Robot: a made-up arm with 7 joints.
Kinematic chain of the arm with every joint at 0, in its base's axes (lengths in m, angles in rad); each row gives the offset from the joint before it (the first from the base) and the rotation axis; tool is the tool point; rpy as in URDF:
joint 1: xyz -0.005 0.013 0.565 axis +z
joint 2: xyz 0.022 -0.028 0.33 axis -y
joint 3: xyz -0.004 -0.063 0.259 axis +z
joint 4: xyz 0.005 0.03 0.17 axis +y
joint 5: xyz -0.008 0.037 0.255 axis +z
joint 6: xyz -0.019 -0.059 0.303 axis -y
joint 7: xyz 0 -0.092 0.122 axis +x
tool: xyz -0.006 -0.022 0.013 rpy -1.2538 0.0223 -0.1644
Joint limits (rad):
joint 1: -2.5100..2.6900
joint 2: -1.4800..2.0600
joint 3: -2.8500..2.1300
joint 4: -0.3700..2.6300
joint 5: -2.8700..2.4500
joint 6: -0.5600..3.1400
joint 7: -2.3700..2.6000
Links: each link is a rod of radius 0.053 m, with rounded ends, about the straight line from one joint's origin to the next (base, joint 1, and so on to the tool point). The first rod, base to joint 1, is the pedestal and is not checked.
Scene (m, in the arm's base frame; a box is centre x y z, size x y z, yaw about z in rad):
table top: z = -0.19
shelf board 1: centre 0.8 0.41 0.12 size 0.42 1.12 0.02 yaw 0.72
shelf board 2: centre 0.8 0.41 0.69 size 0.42 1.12 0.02 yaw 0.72
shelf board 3: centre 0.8 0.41 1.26 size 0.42 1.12 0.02 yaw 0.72
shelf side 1: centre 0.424 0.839 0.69 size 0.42 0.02 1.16 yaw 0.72
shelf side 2: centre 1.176 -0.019 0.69 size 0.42 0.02 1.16 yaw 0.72
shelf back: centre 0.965 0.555 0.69 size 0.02 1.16 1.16 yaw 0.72
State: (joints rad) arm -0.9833 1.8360 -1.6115 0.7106 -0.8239 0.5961 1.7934
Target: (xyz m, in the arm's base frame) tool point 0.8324 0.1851 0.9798
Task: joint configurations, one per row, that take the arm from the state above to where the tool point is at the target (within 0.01 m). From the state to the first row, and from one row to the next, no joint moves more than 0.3 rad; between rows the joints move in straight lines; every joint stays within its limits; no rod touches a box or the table.
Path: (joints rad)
1: -1.1353 1.8394 -1.3310 0.9096 -0.8029 0.4817 1.7297
2: -1.2873 1.8427 -1.0506 1.1087 -0.7819 0.3673 1.6660
3: -1.4393 1.8461 -0.7701 1.3077 -0.7609 0.2530 1.6023
4: -1.5913 1.8494 -0.4897 1.5067 -0.7399 0.1386 1.5386
5: -1.7433 1.8528 -0.2092 1.7058 -0.7190 0.0242 1.4749
6: -1.8954 1.8562 0.0712 1.9048 -0.6980 -0.0902 1.4112
7: -2.0474 1.8595 0.3517 2.1039 -0.6770 -0.2046 1.3475
8: -2.0873 1.9097 0.4838 2.0738 -0.9362 0.0331 1.4445
9: -2.1272 1.9598 0.6160 2.0437 -1.1954 0.2708 1.5415
10: -2.1671 2.0099 0.7481 2.0136 -1.4546 0.5085 1.6385
11: -2.2070 2.0600 0.8803 1.9836 -1.7138 0.7462 1.7355
12: -2.3585 2.0600 0.7110 1.7222 -1.6512 0.6653 1.7108
13: -2.5100 2.0600 0.5416 1.4608 -1.5885 0.5845 1.6862

